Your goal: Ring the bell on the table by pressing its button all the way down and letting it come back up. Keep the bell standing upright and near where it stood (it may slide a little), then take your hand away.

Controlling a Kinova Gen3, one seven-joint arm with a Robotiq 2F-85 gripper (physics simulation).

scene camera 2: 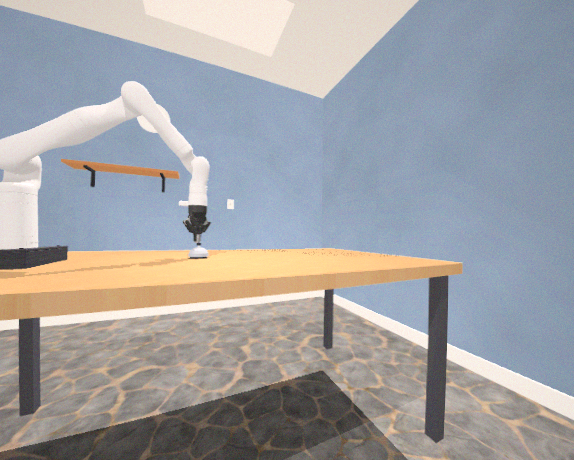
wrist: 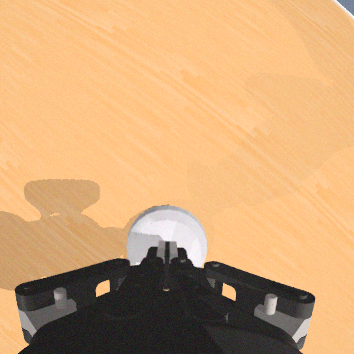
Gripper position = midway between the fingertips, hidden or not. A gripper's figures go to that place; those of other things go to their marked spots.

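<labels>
There is a bell [wrist: 167, 222] here, and it is 19 cm from the lens. My own gripper [wrist: 166, 252] is 17 cm from the lens.
</labels>
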